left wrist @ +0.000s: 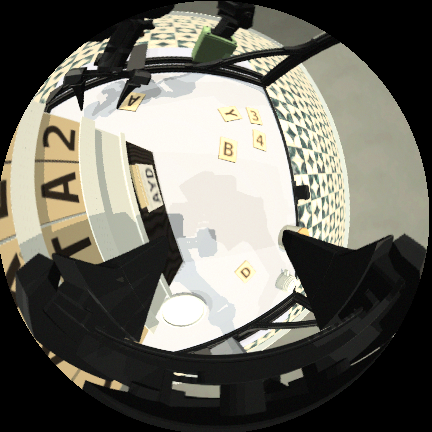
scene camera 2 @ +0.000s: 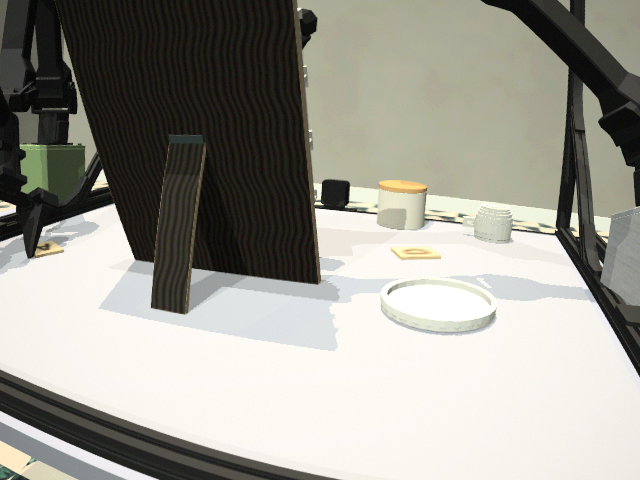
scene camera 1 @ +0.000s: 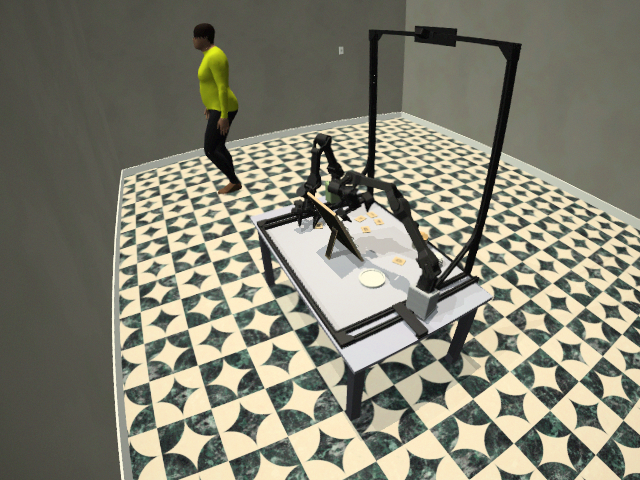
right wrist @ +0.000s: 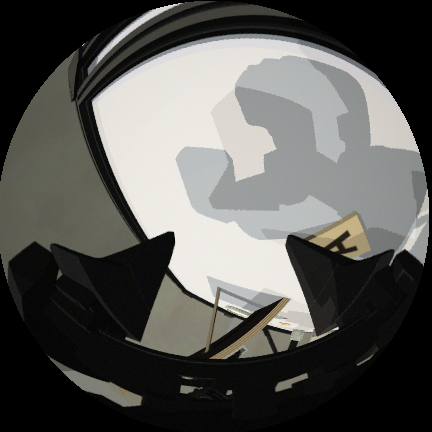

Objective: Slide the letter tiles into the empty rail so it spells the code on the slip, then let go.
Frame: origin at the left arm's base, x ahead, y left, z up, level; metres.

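Seen in the pictures: left gripper, fingertip midpoint: (left wrist: 226,239) (scene camera 1: 359,216); right gripper, fingertip midpoint: (left wrist: 98,108) (scene camera 2: 7,251) (scene camera 1: 306,227) (right wrist: 232,239); left arm's base, origin of the base link: (scene camera 1: 425,288); right arm's base, origin of the base link: (left wrist: 220,33) (scene camera 2: 51,144).
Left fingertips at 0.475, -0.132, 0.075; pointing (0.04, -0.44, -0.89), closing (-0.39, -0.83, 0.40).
Note:
Pixels of each thing's middle, then the offset from my left fingertips to it, as dx, dy, dz.
- dark board, body centre: (scene camera 2: 164,175) (right wrist: 193,333) (scene camera 1: 327,235) +0.066, +0.155, -0.064
- pale rail, body centre: (left wrist: 121,225) +0.047, +0.078, -0.066
- slip, body centre: (left wrist: 149,185) +0.082, +0.029, -0.159
- Tile A, body centre: (right wrist: 333,247) (scene camera 2: 44,248) (left wrist: 132,100) +0.307, -0.011, -0.193
- Tiles Y, body centre: (left wrist: 229,113) +0.183, -0.228, -0.193
- B, body centre: (left wrist: 227,149) +0.088, -0.164, -0.193
- D, body centre: (scene camera 2: 415,253) (left wrist: 245,271) -0.212, -0.065, -0.193
- round white dish, body centre: (scene camera 2: 439,303) (left wrist: 182,311) (right wrist: 238,311) (scene camera 1: 372,278) -0.200, +0.131, -0.187
- jar with an orange lid, body centre: (scene camera 2: 401,204) (left wrist: 293,238) (right wrist: 319,336) -0.218, -0.241, -0.161
- ribbed white mug, body centre: (scene camera 2: 487,220) (left wrist: 286,280) (right wrist: 297,334) -0.354, -0.177, -0.167
A dark board (scene camera 1: 330,222) (scene camera 2: 232,93) leans on a back strut. In the left wrist view its face carries tiles 2, A and T, a pale rail (left wrist: 111,190) without tiles, and a slip (left wrist: 154,189) reading AYD. Tile A (left wrist: 134,102) (right wrist: 359,231) (scene camera 2: 51,250) lies flat by one finger of my right gripper (right wrist: 231,236) (left wrist: 100,108) (scene camera 1: 307,225), which is open and empty, low over the table. Tiles Y (left wrist: 230,113), B (left wrist: 228,149), 3 (left wrist: 254,116), 4 (left wrist: 259,140) and D (left wrist: 245,271) (scene camera 2: 415,252) lie flat. My left gripper (left wrist: 226,239) (scene camera 1: 357,213) is open and empty above the table.
A round white dish (scene camera 1: 372,278) (scene camera 2: 439,305) stands near the board. A jar with an orange lid (scene camera 2: 402,206) and a ribbed white mug (scene camera 2: 493,223) stand near the table's far edge. Black rails (scene camera 1: 305,291) frame the table. A person (scene camera 1: 217,82) is on the floor beyond.

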